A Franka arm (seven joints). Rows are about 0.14 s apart.
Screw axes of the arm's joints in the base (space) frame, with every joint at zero. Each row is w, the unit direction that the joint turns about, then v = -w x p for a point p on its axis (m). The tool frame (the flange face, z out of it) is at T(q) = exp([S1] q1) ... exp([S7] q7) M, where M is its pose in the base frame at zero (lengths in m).
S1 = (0, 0, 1, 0, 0, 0)
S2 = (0, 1, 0, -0.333, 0, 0)
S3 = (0, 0, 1, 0, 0, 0)
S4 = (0, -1, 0, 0.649, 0, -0.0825)
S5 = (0, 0, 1, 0, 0, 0)
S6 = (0, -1, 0, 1.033, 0, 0)
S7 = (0, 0, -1, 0, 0.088, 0)
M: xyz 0.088 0 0.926 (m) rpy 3.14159 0 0 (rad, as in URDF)
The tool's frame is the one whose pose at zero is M.
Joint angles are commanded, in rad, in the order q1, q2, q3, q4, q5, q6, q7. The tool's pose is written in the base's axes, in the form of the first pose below.
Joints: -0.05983 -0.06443 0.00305 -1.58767 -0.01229 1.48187 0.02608
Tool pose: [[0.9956 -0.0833 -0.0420], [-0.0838 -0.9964 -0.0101], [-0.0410 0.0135 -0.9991]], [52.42 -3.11 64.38]
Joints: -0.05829 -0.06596 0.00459 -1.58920 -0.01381 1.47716 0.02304
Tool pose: [[0.9959 -0.0773 -0.0468], [-0.0779 -0.9969 -0.0116], [-0.0457 0.0152 -0.9988]], [52.33 -2.96 64.35]
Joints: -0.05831 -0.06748 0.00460 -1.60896 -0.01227 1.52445 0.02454
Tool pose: [[0.9968 -0.0785 -0.0177], [-0.0787 -0.9968 -0.0116], [-0.0167 0.0130 -0.9998]], [52.78 -2.96 63.91]
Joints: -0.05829 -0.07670 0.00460 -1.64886 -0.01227 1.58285 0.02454
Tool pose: [[0.9969 -0.0781 0.0100], [-0.0780 -0.9969 -0.0132], [0.0110 0.0124 -0.9999]], [53.05 -2.97 63.03]
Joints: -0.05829 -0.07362 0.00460 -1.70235 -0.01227 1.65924 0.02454
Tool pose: [[0.9966 -0.0774 0.0298], [-0.0770 -0.9969 -0.0142], [0.0308 0.0118 -0.9995]], [53.76 -3.00 61.01]
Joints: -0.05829 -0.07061 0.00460 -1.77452 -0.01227 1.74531 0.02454
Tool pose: [[0.9962 -0.0765 0.0407], [-0.0760 -0.9970 -0.0146], [0.0417 0.0115 -0.9991]], [54.31 -3.02 58.16]
